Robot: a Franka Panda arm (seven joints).
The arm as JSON. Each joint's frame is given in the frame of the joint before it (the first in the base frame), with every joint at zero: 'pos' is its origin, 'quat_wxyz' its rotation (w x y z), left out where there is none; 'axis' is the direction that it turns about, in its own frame. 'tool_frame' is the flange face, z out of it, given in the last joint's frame.
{
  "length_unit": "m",
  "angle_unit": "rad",
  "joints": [
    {
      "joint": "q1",
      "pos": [
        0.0,
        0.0,
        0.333
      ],
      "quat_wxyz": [
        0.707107,
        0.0,
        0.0,
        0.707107
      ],
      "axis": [
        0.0,
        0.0,
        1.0
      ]
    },
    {
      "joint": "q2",
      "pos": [
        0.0,
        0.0,
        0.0
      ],
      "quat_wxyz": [
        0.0,
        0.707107,
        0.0,
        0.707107
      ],
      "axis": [
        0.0,
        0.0,
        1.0
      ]
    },
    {
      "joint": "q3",
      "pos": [
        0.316,
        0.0,
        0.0
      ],
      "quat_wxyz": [
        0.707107,
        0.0,
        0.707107,
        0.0
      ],
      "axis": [
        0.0,
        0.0,
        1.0
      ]
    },
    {
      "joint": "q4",
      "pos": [
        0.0,
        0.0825,
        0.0
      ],
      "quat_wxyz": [
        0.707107,
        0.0,
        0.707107,
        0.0
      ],
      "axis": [
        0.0,
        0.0,
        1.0
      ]
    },
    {
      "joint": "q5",
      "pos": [
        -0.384,
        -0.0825,
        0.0
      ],
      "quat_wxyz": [
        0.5,
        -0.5,
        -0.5,
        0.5
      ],
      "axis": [
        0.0,
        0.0,
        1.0
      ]
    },
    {
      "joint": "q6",
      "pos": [
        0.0,
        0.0,
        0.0
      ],
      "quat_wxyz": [
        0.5,
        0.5,
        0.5,
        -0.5
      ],
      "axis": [
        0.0,
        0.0,
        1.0
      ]
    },
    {
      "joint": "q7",
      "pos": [
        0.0,
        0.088,
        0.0
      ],
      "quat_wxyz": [
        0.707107,
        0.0,
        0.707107,
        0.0
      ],
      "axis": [
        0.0,
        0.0,
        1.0
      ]
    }
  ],
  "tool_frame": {
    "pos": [
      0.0,
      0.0,
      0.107
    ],
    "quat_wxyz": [
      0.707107,
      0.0,
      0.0,
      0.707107
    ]
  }
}
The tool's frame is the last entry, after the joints.
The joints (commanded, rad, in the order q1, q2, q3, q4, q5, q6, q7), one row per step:
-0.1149 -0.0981 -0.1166 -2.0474 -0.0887 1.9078 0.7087
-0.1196 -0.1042 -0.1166 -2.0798 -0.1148 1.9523 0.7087
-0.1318 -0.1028 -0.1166 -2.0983 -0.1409 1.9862 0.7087
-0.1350 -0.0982 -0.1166 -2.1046 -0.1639 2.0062 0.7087
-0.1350 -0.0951 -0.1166 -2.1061 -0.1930 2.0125 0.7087
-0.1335 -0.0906 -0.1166 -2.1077 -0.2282 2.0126 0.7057
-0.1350 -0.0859 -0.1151 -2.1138 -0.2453 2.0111 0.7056
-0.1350 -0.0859 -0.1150 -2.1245 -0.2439 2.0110 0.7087
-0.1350 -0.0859 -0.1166 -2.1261 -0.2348 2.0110 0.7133
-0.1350 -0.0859 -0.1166 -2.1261 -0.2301 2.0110 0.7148
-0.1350 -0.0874 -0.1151 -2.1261 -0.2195 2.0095 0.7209
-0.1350 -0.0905 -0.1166 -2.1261 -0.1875 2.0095 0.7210
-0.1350 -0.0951 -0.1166 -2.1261 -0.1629 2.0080 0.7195
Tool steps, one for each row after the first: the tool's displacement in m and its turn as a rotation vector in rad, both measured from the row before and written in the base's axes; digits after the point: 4 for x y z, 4 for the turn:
-0.0026 -0.0032 -0.0082 -0.0253 -0.0126 0.0093
-0.0014 -0.0073 -0.0064 -0.0250 -0.0082 0.0021
0.0009 -0.0029 -0.0034 -0.0218 -0.0038 0.0090
0.0005 -0.0017 -0.0015 -0.0258 0.0048 0.0133
0.0002 -0.0013 -0.0027 -0.0297 0.0142 0.0196
-0.0009 -0.0007 -0.0052 -0.0127 0.0158 0.0073
-0.0021 0.0007 -0.0050 0.0037 0.0095 -0.0035
-0.0005 -0.0002 -0.0009 0.0081 -0.0013 -0.0102
0.0000 0.0003 -0.0001 0.0040 -0.0013 -0.0036
0.0000 0.0014 0.0005 0.0087 -0.0034 -0.0096
-0.0003 0.0011 0.0013 0.0274 -0.0100 -0.0160
-0.0004 0.0015 0.0020 0.0211 -0.0082 -0.0097

